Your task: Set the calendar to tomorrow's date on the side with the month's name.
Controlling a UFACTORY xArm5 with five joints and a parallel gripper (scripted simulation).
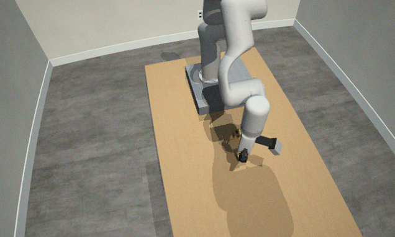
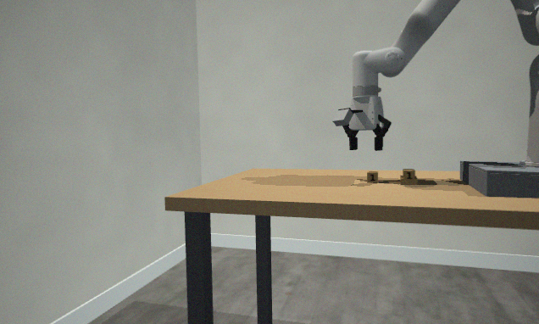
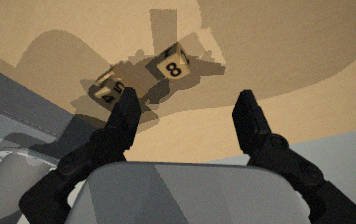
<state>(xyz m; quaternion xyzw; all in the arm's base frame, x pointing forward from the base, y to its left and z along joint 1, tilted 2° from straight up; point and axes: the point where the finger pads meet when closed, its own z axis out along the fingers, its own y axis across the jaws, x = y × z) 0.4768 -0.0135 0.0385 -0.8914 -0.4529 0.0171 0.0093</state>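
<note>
Right now the wooden cube is 2 cm behind my hand and 9 cm below it. Round my hand: wooden tray 13 cm behind, 10 cm below.
</note>
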